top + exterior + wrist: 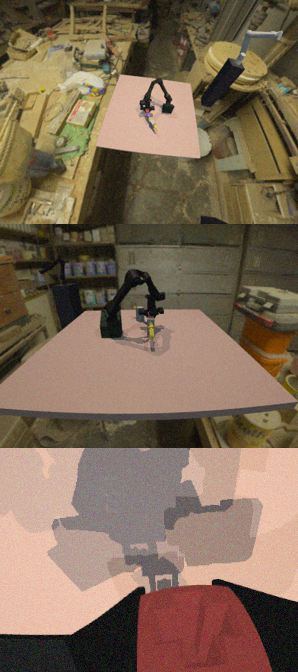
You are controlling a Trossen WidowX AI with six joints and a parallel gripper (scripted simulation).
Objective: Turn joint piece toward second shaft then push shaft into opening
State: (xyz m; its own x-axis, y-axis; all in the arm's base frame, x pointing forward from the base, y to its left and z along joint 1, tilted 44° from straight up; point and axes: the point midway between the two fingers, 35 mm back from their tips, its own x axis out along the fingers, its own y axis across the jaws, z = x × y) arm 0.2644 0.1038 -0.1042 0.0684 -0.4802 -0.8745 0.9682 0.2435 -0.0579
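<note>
Right now the red joint piece is 40 mm above my gripper tip and 10 mm to the left of it.
</note>
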